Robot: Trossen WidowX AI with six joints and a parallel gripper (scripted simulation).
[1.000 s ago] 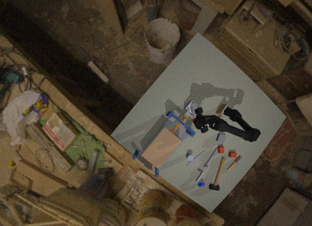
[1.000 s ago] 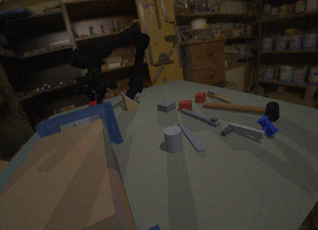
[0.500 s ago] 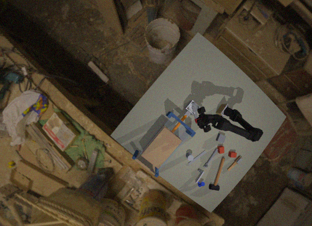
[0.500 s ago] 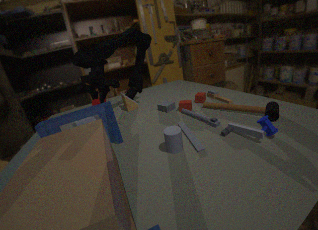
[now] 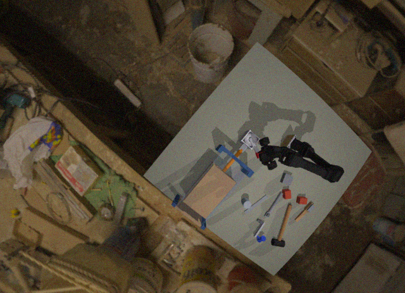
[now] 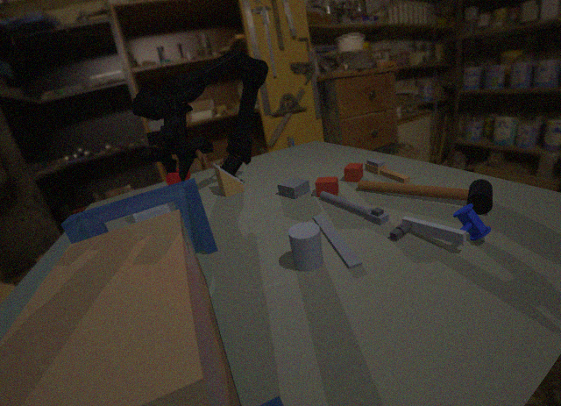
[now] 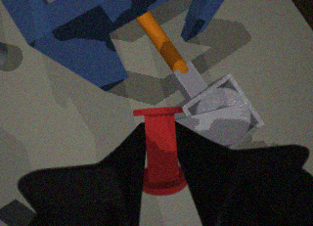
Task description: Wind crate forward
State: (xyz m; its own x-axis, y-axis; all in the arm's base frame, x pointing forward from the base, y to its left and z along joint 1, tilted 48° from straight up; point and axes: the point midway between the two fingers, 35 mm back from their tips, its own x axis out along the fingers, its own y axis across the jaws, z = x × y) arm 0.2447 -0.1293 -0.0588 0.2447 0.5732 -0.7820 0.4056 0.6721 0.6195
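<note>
Now: gripper tip 3 cm to the left of the red-knobbed handle, 3 cm above it and 2 cm past it. Round my gripper tip: grey winch: 10 cm to the right, 10 cm below, 5 cm behind; then blue steel frame: 12 cm ahead, 7 cm to the right, 3 cm below; then red knob: 1 cm to the left, 1 cm behind.
</note>
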